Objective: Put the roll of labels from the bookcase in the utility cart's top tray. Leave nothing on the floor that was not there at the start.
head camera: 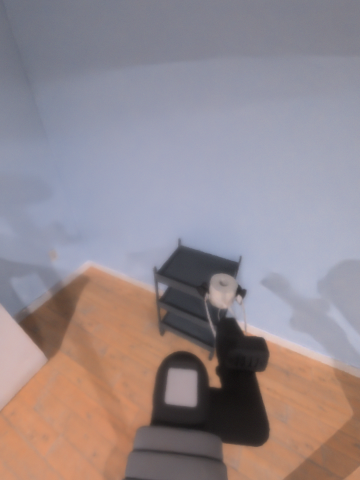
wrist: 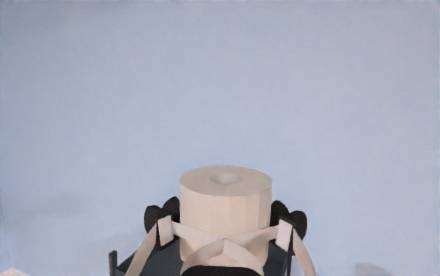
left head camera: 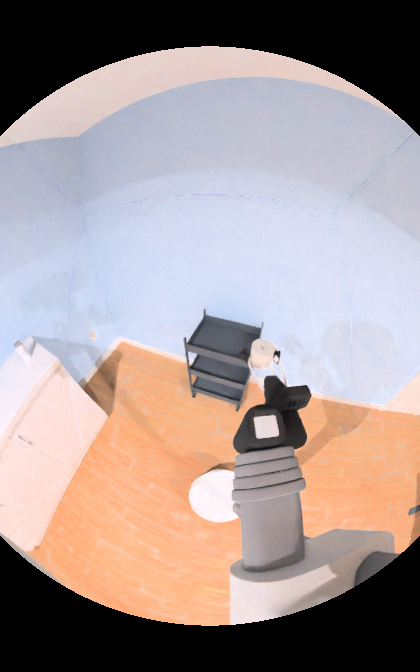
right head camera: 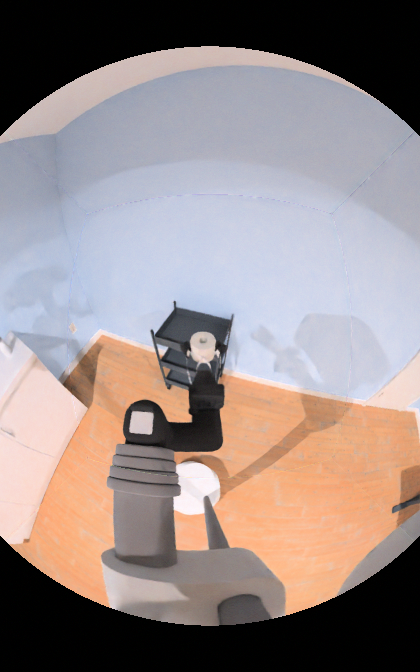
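Places are measured from the robot's base along level axes (x ahead, y left, z up), in metres.
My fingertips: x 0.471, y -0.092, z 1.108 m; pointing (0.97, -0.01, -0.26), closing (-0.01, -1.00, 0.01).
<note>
Behind a point stands the place of what it marks.
The roll of labels [head camera: 222, 283] @[x 0.455, y -0.092, z 1.138 m] [left head camera: 262, 347] [right head camera: 203, 343] [wrist: 225, 205] @[x 0.407, y -0.092, z 1.149 m], a pale upright cylinder with a hole in its top, is between the fingertips. My gripper [head camera: 223, 292] @[x 0.471, y -0.092, z 1.108 m] [left head camera: 260, 355] [right head camera: 203, 349] [wrist: 225, 215] @[x 0.471, y -0.092, z 1.108 m] is shut on it. The dark utility cart [head camera: 158, 305] @[x 0.895, y 0.205, z 0.392 m] [left head camera: 188, 362] [right head camera: 159, 356] has three trays and stands by the blue wall. Its top tray [head camera: 200, 265] @[x 1.072, y -0.072, z 0.635 m] [left head camera: 225, 335] [right head camera: 190, 325] [wrist: 152, 264] @[x 1.011, y 0.130, z 0.635 m] shows no items on its visible part. In the head views the roll overlaps the tray's near right corner; its height above the rim is unclear. The bookcase does not show.
A white cabinet [head camera: 17, 355] @[x 0.514, y 1.002, z 0.312 m] [left head camera: 55, 440] [right head camera: 35, 440] stands at the left. A white round object [left head camera: 212, 495] [right head camera: 197, 487] is low beside the arm. A dark bar [left head camera: 414, 510] [right head camera: 405, 505] shows at the right edge. The wall is close behind the cart.
</note>
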